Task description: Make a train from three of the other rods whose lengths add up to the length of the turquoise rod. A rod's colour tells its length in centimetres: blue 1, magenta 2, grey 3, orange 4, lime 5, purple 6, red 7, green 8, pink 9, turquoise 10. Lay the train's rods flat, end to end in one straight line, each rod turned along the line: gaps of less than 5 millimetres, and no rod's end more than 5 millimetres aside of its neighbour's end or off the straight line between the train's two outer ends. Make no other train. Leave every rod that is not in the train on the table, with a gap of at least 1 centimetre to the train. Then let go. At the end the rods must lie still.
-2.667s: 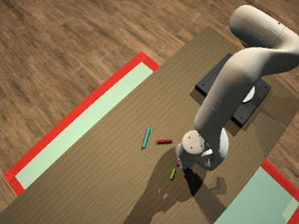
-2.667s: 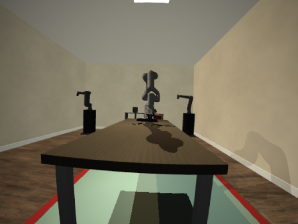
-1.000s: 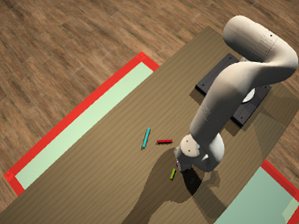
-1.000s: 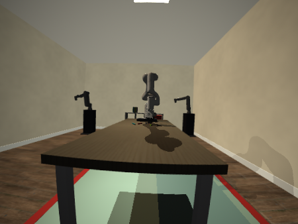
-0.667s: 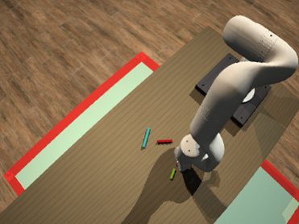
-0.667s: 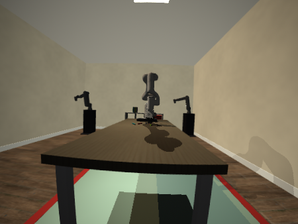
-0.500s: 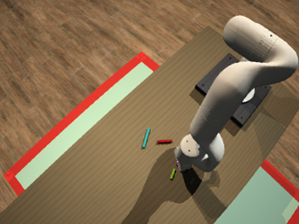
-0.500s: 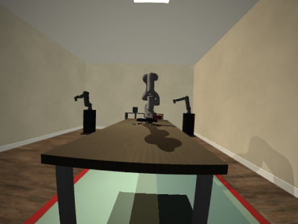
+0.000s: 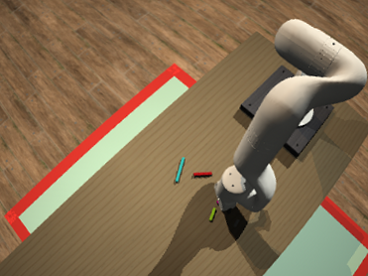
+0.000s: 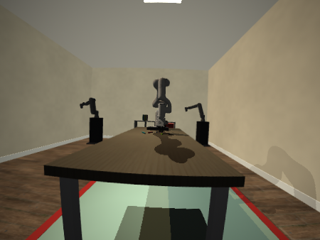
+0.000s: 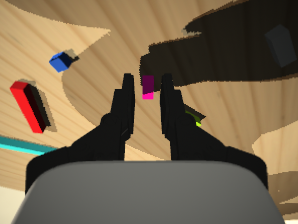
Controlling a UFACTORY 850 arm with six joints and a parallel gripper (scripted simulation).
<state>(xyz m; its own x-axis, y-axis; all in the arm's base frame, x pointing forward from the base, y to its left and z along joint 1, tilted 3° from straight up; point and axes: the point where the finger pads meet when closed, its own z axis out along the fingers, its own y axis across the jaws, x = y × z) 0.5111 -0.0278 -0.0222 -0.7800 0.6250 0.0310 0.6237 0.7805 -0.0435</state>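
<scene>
Right now my hand is 10 mm short of the magenta rod and 30 mm above it. From my hand the other things lie so: grey rod: 40 mm ahead, 100 mm to the left, 30 mm below; blue rod: 60 mm behind, 40 mm to the right, 30 mm below; lime rod: 60 mm ahead, 30 mm below.
</scene>
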